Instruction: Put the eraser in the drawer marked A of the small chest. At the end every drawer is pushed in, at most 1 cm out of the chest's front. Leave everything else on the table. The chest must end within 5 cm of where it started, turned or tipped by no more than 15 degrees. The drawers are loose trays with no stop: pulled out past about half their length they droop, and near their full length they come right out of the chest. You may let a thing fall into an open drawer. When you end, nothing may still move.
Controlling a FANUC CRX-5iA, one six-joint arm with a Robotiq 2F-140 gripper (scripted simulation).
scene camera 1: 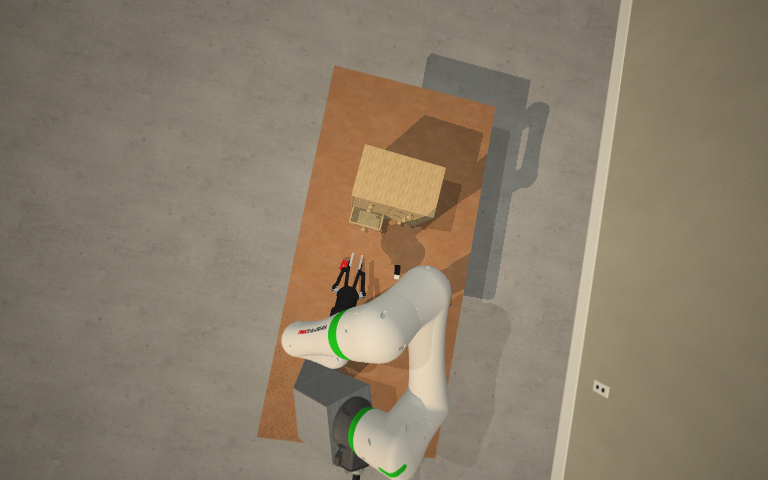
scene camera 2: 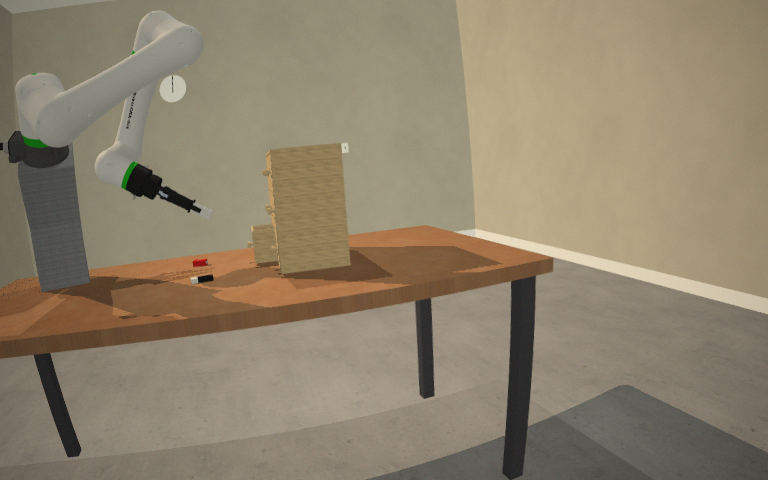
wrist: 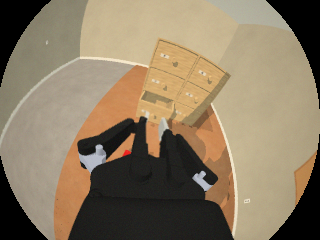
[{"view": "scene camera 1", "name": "my gripper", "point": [357, 255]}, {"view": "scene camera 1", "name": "wooden chest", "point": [384, 177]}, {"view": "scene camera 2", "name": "my gripper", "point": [210, 215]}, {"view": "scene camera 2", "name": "wooden chest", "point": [308, 182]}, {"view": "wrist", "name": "my gripper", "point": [154, 120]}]
